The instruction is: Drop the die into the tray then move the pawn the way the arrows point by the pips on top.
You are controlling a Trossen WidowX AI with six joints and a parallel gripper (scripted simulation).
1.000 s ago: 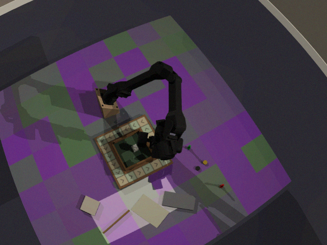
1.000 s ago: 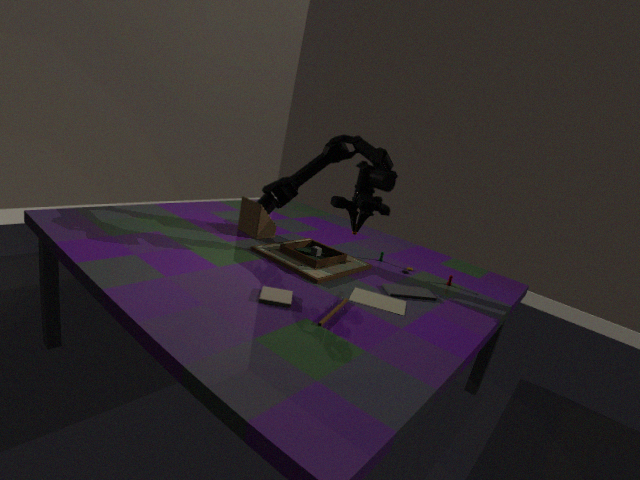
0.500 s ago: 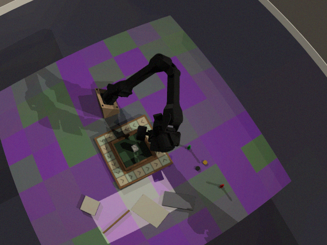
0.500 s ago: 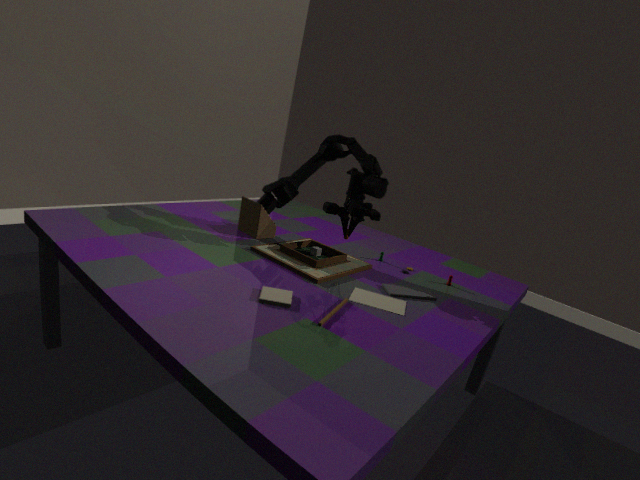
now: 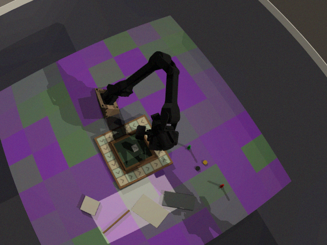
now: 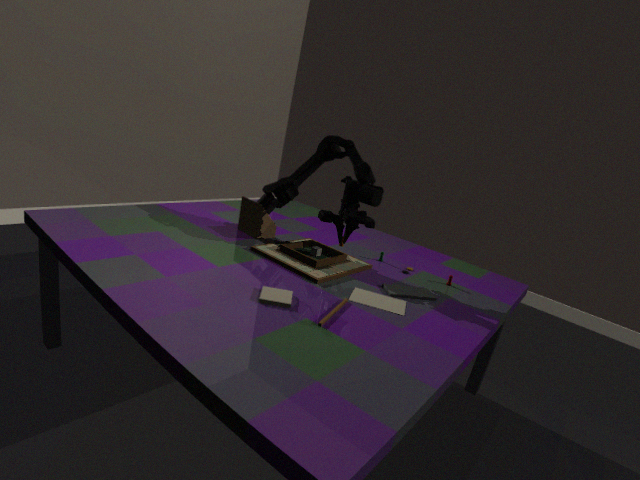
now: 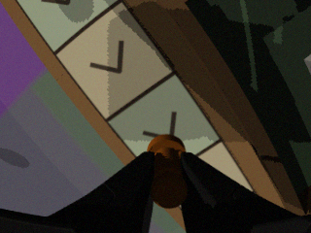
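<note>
The white die is 100 mm to the right of my gripper tip, 30 mm below it and 20 mm behind it. Also, from my gripper tip: orange pawn 10 mm above; then green dice tray 110 mm to the right, 40 mm below, 10 mm behind; then green pawn 150 mm to the left, 70 mm ahead, 40 mm below.
</note>
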